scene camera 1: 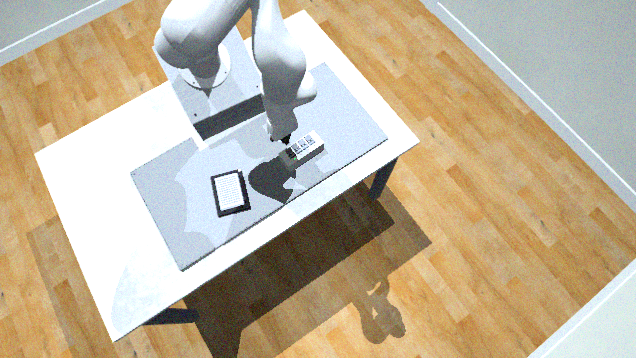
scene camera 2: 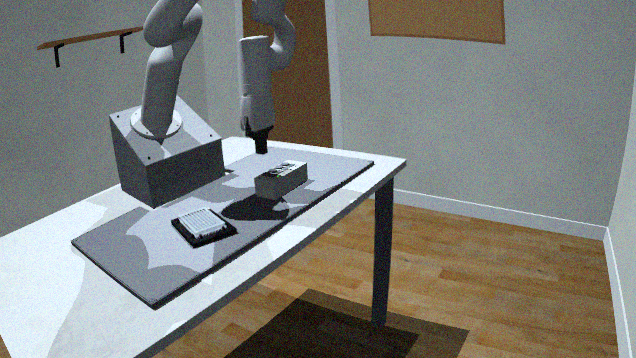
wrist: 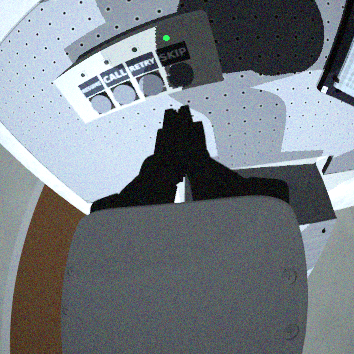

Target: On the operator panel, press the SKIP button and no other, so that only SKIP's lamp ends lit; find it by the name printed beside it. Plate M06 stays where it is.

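Note:
The operator panel is a low box with a row of round buttons. In the wrist view the SKIP button is at the right end, in shade, with the lamp above its label lit green. The RETRY button, CALL button and RESUME button have dark lamps. My gripper is shut and empty, above and beside the panel, apart from the buttons. Plate M06 sits in a black holder.
The panel and the black plate holder stand on a grey perforated board on the white table. The arm's base block stands at the back of the table.

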